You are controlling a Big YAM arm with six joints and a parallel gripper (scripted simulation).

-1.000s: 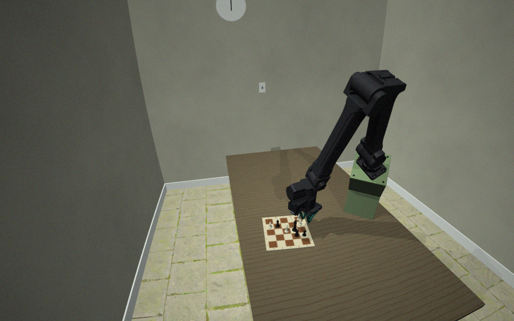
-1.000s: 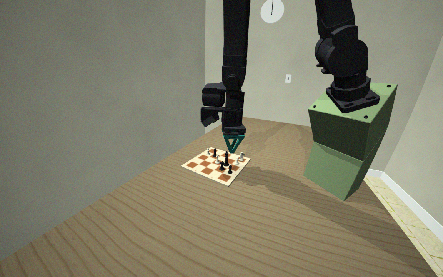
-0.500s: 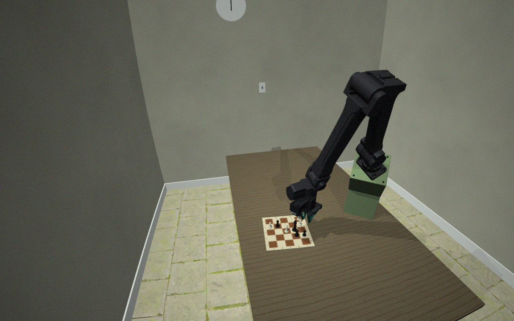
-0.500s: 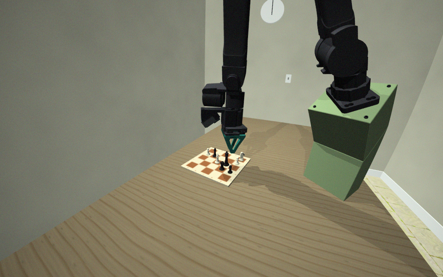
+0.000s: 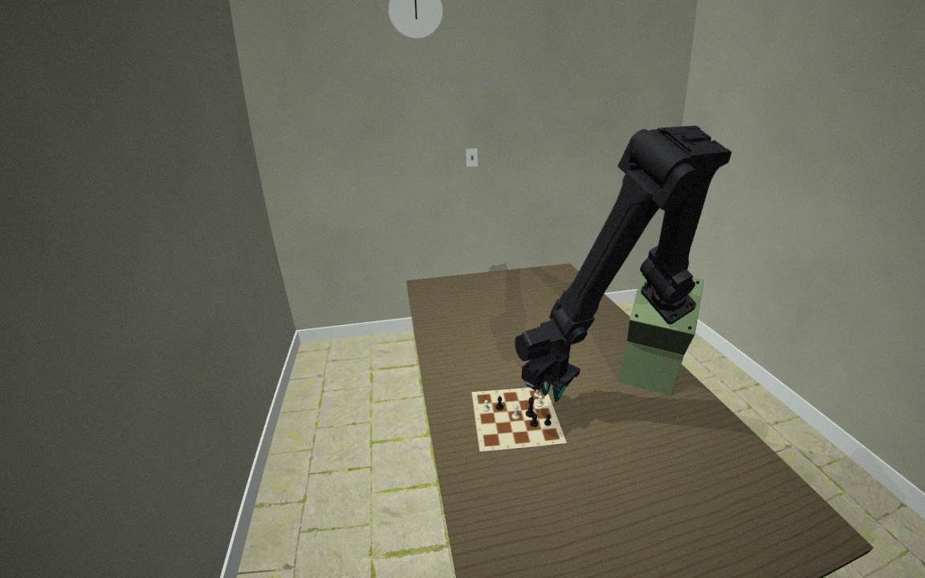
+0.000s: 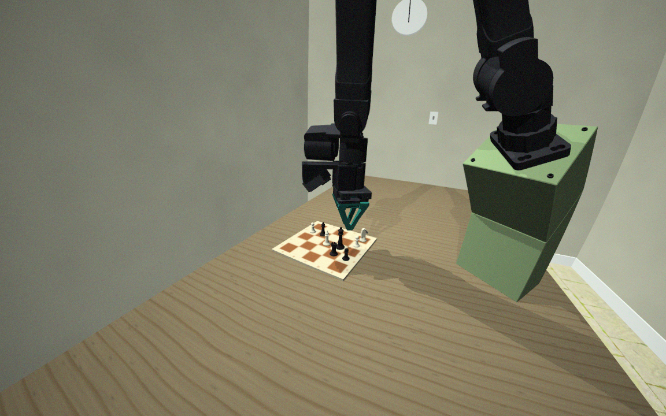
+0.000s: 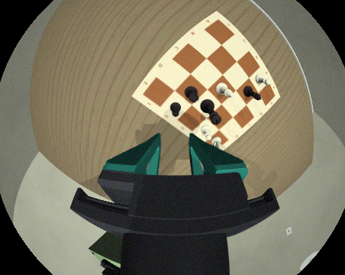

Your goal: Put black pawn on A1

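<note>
Now: hand 9 cm above the black pawn. Round my hand: chessboard (10 cm below, 7 cm ahead, 5 cm to the right); white chess piece (8 cm below, 7 cm ahead, 5 cm to the right).
</note>
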